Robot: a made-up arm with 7 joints.
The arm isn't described. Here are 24 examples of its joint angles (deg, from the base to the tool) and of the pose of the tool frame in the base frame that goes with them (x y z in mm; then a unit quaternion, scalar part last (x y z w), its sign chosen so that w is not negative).
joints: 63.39 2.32 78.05 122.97 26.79 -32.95 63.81
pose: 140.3 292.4 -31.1 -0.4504 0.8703 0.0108 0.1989
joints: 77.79 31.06 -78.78 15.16 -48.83 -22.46 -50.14
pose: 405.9 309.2 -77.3 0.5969 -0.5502 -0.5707 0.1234
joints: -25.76 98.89 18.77 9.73 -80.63 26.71 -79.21
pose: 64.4 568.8 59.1 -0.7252 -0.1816 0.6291 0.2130
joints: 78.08 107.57 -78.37 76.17 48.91 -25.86 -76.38
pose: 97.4 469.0 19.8 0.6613 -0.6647 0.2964 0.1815
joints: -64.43 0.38 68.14 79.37 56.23 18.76 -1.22
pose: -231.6 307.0 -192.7 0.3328 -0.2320 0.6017 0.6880
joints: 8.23 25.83 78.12 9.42 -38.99 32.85 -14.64
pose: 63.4 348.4 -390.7 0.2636 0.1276 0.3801 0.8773
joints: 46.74 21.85 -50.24 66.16 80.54 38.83 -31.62
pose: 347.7 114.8 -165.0 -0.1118 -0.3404 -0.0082 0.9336
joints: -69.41 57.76 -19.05 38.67 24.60 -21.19 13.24
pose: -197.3 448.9 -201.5 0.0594 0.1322 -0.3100 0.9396
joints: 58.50 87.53 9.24 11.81 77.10 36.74 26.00
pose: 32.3 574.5 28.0 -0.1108 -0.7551 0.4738 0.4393
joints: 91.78 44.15 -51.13 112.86 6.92 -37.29 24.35
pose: 224.6 140.7 123.8 -0.1074 0.6989 0.6605 0.2525
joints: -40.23 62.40 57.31 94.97 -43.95 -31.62 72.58
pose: 108.4 410.8 -40.0 0.2781 0.0366 -0.7568 0.5904
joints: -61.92 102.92 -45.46 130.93 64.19 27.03 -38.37
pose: -18.7 265.9 -131.2 0.0507 0.1969 -0.3947 0.8960
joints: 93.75 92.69 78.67 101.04 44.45 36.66 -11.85
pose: -206.4 329.0 25.5 -0.2492 0.7908 -0.3628 0.4253
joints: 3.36 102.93 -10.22 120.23 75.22 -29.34 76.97
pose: 171.1 278.4 14.4 -0.4120 -0.4187 -0.7347 0.3394
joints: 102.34 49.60 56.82 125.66 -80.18 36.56 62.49
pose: -33.7 315.3 84.5 0.5053 -0.6278 0.5569 0.2009
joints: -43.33 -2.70 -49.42 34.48 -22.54 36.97 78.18
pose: -232.7 14.3 -355.1 -0.5855 0.5529 -0.2575 0.5341
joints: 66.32 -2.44 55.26 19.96 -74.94 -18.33 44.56
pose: 425.9 158.5 -143.9 -0.0752 -0.6222 -0.3596 0.6913
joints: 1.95 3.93 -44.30 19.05 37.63 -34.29 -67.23
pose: 62.4 105.6 -447.2 0.4245 -0.3743 0.2028 0.7991
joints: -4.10 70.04 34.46 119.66 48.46 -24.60 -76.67
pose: 147.1 301.6 29.5 0.1824 -0.8934 0.3938 0.1158
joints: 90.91 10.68 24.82 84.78 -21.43 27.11 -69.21
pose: 251.1 254.7 186.5 0.3229 -0.5905 0.7311 0.1123
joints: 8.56 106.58 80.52 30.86 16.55 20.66 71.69
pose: -15.9 503.3 220.5 0.2157 -0.7828 -0.0806 0.5781
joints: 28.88 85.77 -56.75 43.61 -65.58 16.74 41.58
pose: 137.3 513.5 -90.8 0.4685 0.4644 -0.5247 0.5381
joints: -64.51 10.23 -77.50 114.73 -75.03 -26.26 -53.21
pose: -164.1 -24.8 -122.2 -0.2132 -0.8167 -0.0545 0.5334
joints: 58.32 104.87 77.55 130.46 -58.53 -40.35 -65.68
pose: -133.3 203.3 121.2 -0.4731 -0.0711 0.1564 0.8641
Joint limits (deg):
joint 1: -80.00..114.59
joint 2: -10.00..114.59
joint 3: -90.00..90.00
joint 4: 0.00..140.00
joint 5: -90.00..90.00
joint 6: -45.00..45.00
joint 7: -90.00..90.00
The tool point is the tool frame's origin. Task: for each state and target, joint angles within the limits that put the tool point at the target. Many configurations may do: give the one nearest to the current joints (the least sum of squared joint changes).
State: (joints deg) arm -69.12 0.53 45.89 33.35 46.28 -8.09 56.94
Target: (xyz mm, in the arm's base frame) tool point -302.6 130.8 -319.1
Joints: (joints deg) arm -54.11 -8.32 41.73 32.58 46.28 -8.09 56.94
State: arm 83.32 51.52 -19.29 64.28 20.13 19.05 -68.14
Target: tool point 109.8 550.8 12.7
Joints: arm 54.29 87.42 -39.95 28.73 20.13 19.05 -68.14
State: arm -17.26 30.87 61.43 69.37 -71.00 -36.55 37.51
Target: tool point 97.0 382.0 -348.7
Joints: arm 7.60 26.52 55.78 26.16 -71.00 -36.55 37.51
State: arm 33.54 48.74 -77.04 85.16 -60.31 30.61 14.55
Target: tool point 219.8 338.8 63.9
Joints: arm 68.11 80.97 -45.50 93.59 -60.31 30.61 14.55
